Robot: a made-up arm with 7 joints. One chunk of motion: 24 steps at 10 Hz.
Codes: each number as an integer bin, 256 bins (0 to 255) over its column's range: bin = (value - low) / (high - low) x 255, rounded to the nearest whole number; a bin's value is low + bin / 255 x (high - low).
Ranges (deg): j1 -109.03..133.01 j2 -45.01..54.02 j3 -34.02..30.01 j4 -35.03..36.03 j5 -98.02..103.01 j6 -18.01..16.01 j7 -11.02..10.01
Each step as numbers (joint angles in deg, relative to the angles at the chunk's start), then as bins.
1 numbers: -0.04 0.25 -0.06 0.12 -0.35 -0.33 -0.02
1 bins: 115 117 135 126 124 133 133
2 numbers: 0.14 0.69 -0.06 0.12 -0.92 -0.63 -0.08
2 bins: 115 118 135 126 123 130 133
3 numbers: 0.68 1.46 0.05 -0.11 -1.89 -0.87 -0.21
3 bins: 116 120 136 125 122 128 131
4 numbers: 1.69 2.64 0.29 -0.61 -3.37 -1.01 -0.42
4 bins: 117 123 137 124 120 127 129
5 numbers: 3.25 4.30 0.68 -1.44 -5.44 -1.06 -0.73
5 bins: 118 127 138 121 117 127 125
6 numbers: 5.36 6.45 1.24 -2.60 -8.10 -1.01 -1.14
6 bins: 121 133 140 116 114 127 120
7 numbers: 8.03 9.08 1.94 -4.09 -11.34 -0.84 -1.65
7 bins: 123 139 143 111 110 129 114
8 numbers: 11.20 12.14 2.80 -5.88 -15.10 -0.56 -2.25
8 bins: 127 147 147 105 105 131 106
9 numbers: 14.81 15.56 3.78 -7.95 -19.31 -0.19 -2.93
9 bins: 130 156 151 97 100 134 98
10 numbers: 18.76 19.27 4.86 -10.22 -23.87 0.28 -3.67
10 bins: 135 166 155 89 94 137 89
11 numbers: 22.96 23.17 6.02 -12.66 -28.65 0.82 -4.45
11 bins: 139 176 159 80 88 141 80
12 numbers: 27.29 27.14 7.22 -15.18 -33.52 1.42 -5.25
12 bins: 144 186 164 71 82 146 70
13 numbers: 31.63 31.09 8.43 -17.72 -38.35 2.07 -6.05
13 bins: 148 196 169 62 76 151 60
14 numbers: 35.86 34.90 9.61 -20.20 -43.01 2.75 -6.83
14 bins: 153 206 174 53 70 156 51
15 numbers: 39.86 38.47 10.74 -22.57 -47.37 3.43 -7.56
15 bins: 157 215 178 45 64 161 42
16 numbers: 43.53 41.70 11.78 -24.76 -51.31 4.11 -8.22
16 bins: 161 223 182 37 59 166 34
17 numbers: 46.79 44.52 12.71 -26.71 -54.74 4.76 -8.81
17 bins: 164 231 186 30 55 171 27
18 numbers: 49.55 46.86 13.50 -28.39 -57.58 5.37 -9.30
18 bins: 167 237 189 24 51 175 21
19 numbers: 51.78 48.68 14.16 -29.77 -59.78 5.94 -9.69
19 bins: 169 241 192 19 49 180 16
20 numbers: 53.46 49.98 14.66 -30.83 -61.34 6.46 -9.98
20 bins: 171 245 194 15 47 183 13
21 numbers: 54.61 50.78 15.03 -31.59 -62.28 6.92 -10.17
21 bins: 172 247 195 12 45 187 10
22 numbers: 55.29 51.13 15.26 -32.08 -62.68 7.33 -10.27
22 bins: 173 248 196 11 45 190 9
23 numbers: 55.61 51.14 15.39 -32.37 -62.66 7.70 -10.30
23 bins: 173 248 197 10 45 193 9
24 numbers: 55.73 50.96 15.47 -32.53 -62.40 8.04 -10.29
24 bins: 174 247 197 9 45 195 9
